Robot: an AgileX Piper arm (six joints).
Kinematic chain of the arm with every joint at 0, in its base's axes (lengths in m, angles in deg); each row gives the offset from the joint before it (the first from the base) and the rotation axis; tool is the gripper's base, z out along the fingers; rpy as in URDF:
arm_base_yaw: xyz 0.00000 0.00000 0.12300 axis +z
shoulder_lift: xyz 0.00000 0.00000 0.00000 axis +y
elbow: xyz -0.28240 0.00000 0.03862 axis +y
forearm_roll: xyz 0.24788 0.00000 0.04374 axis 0.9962 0 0.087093
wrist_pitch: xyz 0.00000 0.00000 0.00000 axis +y
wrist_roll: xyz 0.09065 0.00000 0.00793 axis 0.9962 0 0.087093
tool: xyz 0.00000 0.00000 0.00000 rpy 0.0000 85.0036 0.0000
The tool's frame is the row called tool.
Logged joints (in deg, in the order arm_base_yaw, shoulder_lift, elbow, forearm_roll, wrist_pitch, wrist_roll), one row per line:
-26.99 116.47 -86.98 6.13 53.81 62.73
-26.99 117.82 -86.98 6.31 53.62 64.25
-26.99 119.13 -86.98 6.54 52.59 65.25
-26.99 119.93 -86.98 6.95 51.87 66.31
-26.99 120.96 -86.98 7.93 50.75 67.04
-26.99 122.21 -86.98 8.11 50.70 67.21
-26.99 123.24 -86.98 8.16 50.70 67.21
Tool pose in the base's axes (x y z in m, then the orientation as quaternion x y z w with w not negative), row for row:
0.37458 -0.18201 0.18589 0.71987 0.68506 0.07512 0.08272
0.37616 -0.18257 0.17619 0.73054 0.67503 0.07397 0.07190
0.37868 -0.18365 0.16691 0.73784 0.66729 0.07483 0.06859
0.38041 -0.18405 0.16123 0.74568 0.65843 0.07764 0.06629
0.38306 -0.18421 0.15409 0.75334 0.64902 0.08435 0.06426
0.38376 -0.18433 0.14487 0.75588 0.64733 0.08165 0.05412
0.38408 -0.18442 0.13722 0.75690 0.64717 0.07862 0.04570
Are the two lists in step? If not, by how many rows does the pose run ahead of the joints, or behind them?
They are in step.
